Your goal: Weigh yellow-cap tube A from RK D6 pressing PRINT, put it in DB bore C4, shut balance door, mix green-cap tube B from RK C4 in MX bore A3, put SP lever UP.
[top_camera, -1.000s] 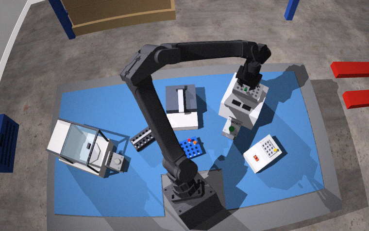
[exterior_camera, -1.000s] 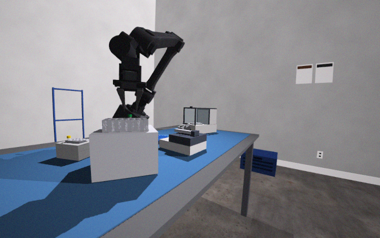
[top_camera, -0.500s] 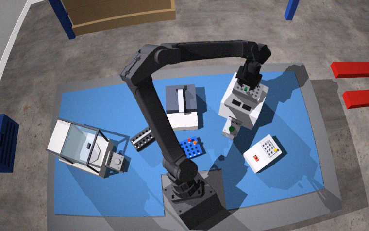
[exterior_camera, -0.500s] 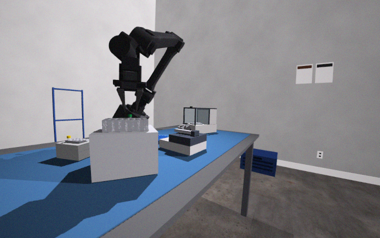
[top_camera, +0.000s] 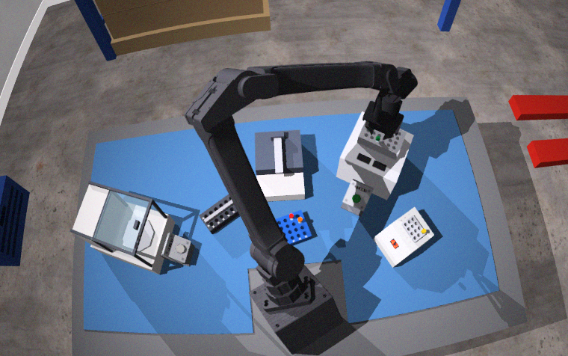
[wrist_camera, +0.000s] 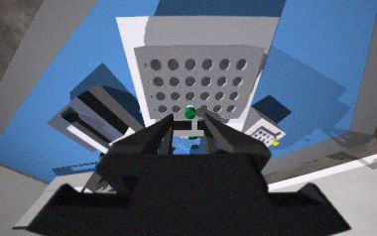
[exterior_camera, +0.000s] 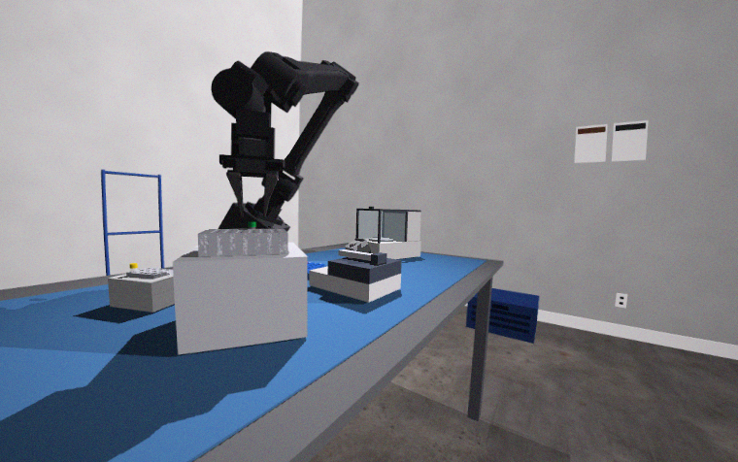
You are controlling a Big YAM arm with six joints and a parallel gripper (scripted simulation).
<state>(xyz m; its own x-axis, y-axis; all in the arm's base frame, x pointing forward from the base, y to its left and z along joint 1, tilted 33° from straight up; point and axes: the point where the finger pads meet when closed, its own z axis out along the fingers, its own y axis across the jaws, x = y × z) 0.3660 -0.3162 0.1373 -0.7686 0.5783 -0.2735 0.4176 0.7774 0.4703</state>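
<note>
My gripper is now 14 cm past the green start key, 6 cm to the right of it and 13 cm above it. Also, from my hand: dry block DB 26 cm behind, 9 cm to the right, 17 cm below; blue rack 21 cm behind, 27 cm to the left, 18 cm below; spectrophotometer lever 28 cm to the left, 11 cm below.
</note>
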